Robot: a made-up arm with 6 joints. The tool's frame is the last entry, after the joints. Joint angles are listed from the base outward.
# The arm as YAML. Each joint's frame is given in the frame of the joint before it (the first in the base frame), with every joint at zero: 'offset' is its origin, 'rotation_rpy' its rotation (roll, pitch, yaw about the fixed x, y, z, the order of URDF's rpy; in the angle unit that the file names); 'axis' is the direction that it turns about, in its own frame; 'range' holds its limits. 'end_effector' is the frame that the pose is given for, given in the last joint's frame.
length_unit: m
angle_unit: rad
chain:
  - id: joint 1
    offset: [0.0, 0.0, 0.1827]
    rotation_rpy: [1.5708, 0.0, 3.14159]
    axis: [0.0, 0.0, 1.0]
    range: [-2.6, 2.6]
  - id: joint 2
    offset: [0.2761, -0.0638, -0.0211]
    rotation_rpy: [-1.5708, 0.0, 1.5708]
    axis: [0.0, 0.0, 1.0]
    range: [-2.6, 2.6]
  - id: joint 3
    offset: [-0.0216, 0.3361, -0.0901]
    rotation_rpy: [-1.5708, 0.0, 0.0]
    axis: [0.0, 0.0, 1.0]
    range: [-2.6, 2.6]
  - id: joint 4
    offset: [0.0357, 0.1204, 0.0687]
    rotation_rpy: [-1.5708, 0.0, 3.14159]
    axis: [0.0, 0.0, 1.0]
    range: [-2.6, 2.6]
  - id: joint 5
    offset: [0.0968, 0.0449, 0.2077]
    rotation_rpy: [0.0, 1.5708, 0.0]
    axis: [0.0, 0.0, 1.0]
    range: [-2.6, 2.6]
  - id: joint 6
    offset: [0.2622, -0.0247, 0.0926]
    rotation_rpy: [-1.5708, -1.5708, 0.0]
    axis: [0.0, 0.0, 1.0]
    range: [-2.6, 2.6]
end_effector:
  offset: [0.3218, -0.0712, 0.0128]
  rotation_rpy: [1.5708, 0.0, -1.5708]
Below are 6 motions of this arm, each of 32 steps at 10 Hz.
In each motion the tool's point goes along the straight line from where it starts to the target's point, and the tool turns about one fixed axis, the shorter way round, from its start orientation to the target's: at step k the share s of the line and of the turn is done. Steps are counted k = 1, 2, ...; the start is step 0. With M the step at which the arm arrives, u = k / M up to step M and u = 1 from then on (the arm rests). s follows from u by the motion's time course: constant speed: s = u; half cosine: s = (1 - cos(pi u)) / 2; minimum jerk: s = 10 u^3 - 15 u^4 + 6 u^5.
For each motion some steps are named. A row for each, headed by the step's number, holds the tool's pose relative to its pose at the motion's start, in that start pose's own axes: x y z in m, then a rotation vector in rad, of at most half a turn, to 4 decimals.
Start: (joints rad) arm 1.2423 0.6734 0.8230 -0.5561 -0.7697 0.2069
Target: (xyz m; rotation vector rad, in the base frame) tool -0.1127 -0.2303 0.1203 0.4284 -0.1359 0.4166
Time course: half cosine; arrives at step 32
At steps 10, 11, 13, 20, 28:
10: 0.1161 0.0049 0.1180 0.0485 -0.2097 0.0581
11: 0.1381 0.0059 0.1404 0.0576 -0.2495 0.0691
13: 0.1854 0.0079 0.1885 0.0774 -0.3349 0.0928
20: 0.3611 0.0154 0.3672 0.1508 -0.6525 0.1807
28: 0.5025 0.0214 0.5109 0.2098 -0.9079 0.2514

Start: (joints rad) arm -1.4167 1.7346 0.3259 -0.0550 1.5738 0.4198
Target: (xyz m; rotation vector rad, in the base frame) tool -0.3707 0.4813 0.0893 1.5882 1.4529 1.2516
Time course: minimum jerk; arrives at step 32
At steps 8, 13, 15, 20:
8: -0.0344 -0.0047 -0.0227 0.0095 0.1168 -0.0210
13: -0.1090 -0.0149 -0.0720 0.0301 0.3705 -0.0665
15: -0.1466 -0.0201 -0.0969 0.0405 0.4984 -0.0894
20: -0.2406 -0.0330 -0.1590 0.0665 0.8181 -0.1468

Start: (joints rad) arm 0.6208 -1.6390 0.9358 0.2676 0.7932 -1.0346
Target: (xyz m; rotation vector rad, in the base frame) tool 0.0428 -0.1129 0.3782 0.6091 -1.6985 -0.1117
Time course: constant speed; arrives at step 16
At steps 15, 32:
15: -0.0765 0.0390 0.0224 0.0518 -0.4046 -1.1855
32: -0.0816 0.0416 0.0239 0.0553 -0.4316 -1.2646

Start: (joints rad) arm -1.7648 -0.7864 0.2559 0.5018 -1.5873 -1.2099
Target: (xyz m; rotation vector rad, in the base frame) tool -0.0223 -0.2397 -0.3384 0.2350 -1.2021 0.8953
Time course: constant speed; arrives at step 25
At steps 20, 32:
20: 0.1326 0.1879 0.0518 0.2997 0.3459 -1.3303
32: 0.1657 0.2349 0.0647 0.3746 0.4324 -1.6628

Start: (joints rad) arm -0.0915 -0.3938 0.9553 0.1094 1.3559 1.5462
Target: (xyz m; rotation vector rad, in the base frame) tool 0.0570 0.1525 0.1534 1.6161 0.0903 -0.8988
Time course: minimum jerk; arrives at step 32
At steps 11, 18, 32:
11: 0.0240 0.0804 0.0388 0.1762 -0.0601 -0.0501
18: 0.0657 0.2195 0.1060 0.4811 -0.1642 -0.1368
32: 0.1066 0.3563 0.1721 0.7810 -0.2665 -0.2220

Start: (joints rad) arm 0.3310 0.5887 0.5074 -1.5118 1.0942 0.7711
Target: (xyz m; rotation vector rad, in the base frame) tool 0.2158 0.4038 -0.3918 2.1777 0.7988 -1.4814
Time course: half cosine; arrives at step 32
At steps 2, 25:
2: -0.0077 0.0066 0.0052 0.0100 0.0197 -0.0039
25: -0.7129 0.6058 0.4782 0.9190 1.8219 -0.3599

